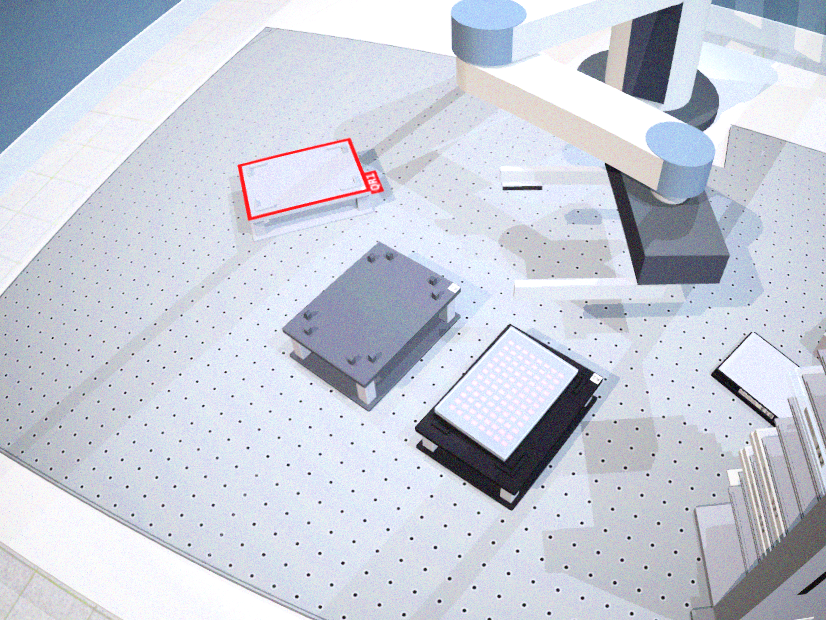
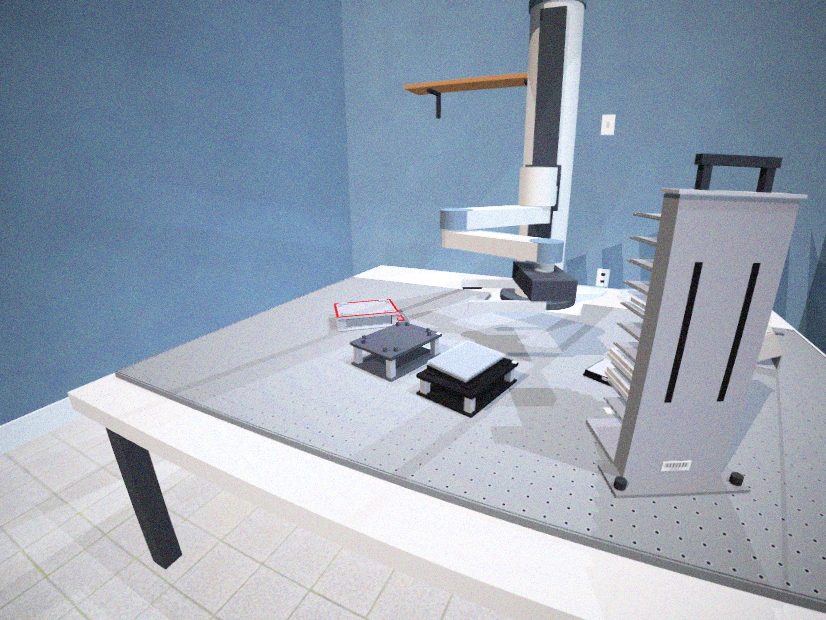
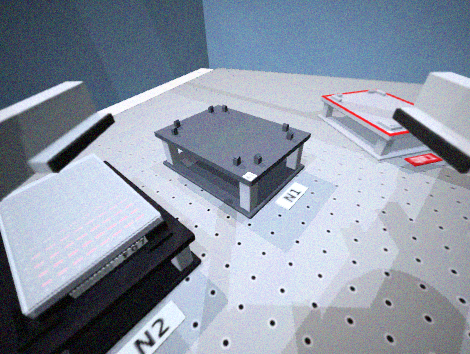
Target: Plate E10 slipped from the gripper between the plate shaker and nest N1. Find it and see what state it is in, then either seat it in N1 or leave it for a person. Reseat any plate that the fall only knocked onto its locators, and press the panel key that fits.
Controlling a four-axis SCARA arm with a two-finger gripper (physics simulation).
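Frame: origin at the arm's base, x back, y right, z up, level; millimetres.
Seen in the pictures: gripper, between the fingertips: (image 1: 506, 228) (image 2: 464, 293) (image 3: 248, 98); arm's base, origin of its link: (image 1: 646, 95).
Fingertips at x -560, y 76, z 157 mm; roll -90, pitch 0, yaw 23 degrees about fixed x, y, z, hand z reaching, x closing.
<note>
Pixels of each thing's top centre, then the offset from my fingertips to it.
- Nest N1, centre of its top: (image 1: 371, 301) (image 3: 229, 124) (image 2: 396, 333) dx -78, dy +123, dz -81 mm
- Black nest N2, centre of its top: (image 1: 512, 399) (image 3: 70, 222) (image 2: 469, 364) dx -131, dy -57, dz -96 mm
- pale plate, centre of its top: (image 1: 508, 387) (image 3: 68, 204) (image 2: 466, 356) dx -129, dy -51, dz -80 mm
My gripper (image 1: 521, 233) (image 2: 471, 294) (image 3: 248, 98) is open and empty, its fingers spread wide above the bench behind the nests. Nest N1 (image 1: 373, 313) (image 2: 393, 339) (image 3: 230, 135), dark grey with corner locators, bears no plate. Black nest N2 (image 1: 547, 440) (image 2: 490, 379) (image 3: 175, 235) carries a pale plate (image 1: 507, 390) (image 2: 467, 361) (image 3: 80, 225) that sits off-centre and raised, seemingly on the locators; its side label is too blurred to read surely. A white-topped, black-edged flat piece (image 1: 757, 370) (image 2: 598, 372) lies on the bench beside the plate tower; I cannot read whether it is E10.
A red-outlined pale stand (image 1: 303, 176) (image 2: 365, 308) (image 3: 370, 110) with a red tag stands beyond N1, with no plate on it. The tall plate tower (image 2: 713, 300) stands at the right, holding stacked plates. The shaker and panel keys are not identifiable.
</note>
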